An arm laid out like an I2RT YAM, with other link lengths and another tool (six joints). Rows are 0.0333 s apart.
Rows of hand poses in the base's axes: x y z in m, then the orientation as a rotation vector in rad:
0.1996, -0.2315, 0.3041, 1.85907, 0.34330, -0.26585
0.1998, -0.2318, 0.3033, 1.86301, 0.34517, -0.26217
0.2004, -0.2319, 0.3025, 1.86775, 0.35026, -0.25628
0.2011, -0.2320, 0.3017, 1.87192, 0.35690, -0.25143
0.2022, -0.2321, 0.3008, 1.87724, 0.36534, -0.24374
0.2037, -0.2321, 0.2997, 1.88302, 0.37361, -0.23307
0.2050, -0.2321, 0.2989, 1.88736, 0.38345, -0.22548
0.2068, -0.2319, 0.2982, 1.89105, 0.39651, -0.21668
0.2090, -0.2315, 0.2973, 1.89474, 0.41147, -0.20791
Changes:
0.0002, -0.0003, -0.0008, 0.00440, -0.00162, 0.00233
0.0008, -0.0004, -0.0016, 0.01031, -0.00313, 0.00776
0.0015, -0.0005, -0.0024, 0.01590, -0.00313, 0.01380
0.0026, -0.0006, -0.0033, 0.02315, -0.00416, 0.02221
0.0041, -0.0006, -0.0044, 0.03104, -0.00732, 0.03190
0.0054, -0.0006, -0.0052, 0.03767, -0.00754, 0.04134
0.0072, -0.0004, -0.0059, 0.04442, -0.00694, 0.05361
0.0094, 0.0000, -0.0068, 0.05160, -0.00533, 0.06709

